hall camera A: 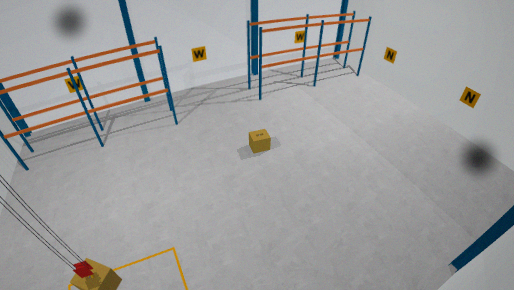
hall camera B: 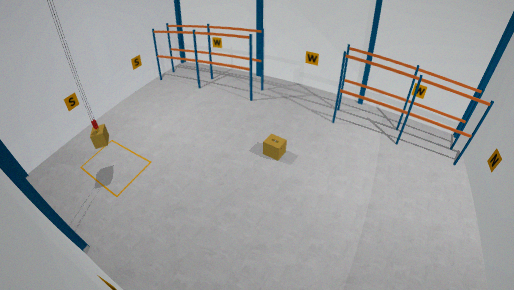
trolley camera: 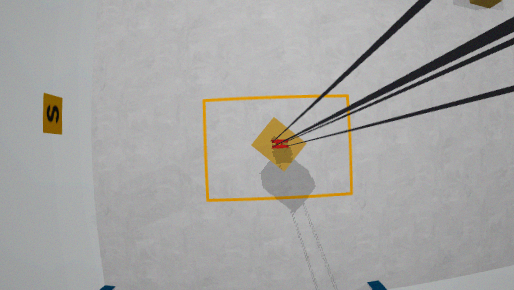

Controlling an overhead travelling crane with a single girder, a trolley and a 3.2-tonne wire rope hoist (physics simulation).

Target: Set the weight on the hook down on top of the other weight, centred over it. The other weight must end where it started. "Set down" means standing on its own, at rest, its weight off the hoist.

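The hooked weight, a yellow-brown block (hall camera A: pixel 109 279) (hall camera B: pixel 100 138) (trolley camera: pixel 264 143), hangs clear of the floor on slanting ropes, its shadow apart from it. The red hook block (hall camera A: pixel 83 269) (hall camera B: pixel 95 124) (trolley camera: pixel 280 144) is at its top, and the hook holds it. The lower edge of the hall camera A view cuts it off. In the trolley camera view it appears turned like a diamond. The other weight, a similar block (hall camera A: pixel 259 142) (hall camera B: pixel 274 147) (trolley camera: pixel 485 2), stands upright on the floor, well apart; in the trolley camera view part of it shows at the top right edge.
A yellow floor outline (hall camera A: pixel 145 258) (hall camera B: pixel 134 179) (trolley camera: pixel 205 150) lies beneath the hanging weight. Blue-and-orange racks stand by the W wall, one rack (hall camera A: pixel 260 65) (hall camera B: pixel 409 110) near the N side and another rack (hall camera A: pixel 172 107) (hall camera B: pixel 251 65) near the S side. Two dark blurs mark the hall camera A view.
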